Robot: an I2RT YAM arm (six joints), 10 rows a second.
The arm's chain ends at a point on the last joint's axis. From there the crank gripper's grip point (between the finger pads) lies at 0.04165 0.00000 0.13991 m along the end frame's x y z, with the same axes.
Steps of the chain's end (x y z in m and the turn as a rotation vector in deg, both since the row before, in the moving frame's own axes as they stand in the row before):
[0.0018 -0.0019 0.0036 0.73 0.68 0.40]
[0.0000 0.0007 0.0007 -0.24 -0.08 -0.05]
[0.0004 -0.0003 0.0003 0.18 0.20 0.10]
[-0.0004 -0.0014 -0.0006 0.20 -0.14 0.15]
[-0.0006 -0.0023 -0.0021 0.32 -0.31 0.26]
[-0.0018 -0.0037 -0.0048 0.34 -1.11 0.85]
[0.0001 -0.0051 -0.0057 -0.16 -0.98 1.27]
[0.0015 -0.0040 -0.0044 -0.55 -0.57 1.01]
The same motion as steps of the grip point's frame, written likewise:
[0.0035 -0.0034 0.0031 0.73 0.68 0.40]
[-0.0002 0.0012 0.0008 -0.24 -0.08 -0.05]
[0.0009 -0.0007 0.0002 0.18 0.20 0.10]
[-0.0007 -0.0018 -0.0005 0.20 -0.14 0.15]
[-0.0014 -0.0029 -0.0019 0.32 -0.31 0.26]
[-0.0045 -0.0039 -0.0040 0.34 -1.11 0.85]
[-0.0023 -0.0038 -0.0050 -0.16 -0.98 1.27]
[0.0001 -0.0019 -0.0040 -0.55 -0.57 1.01]

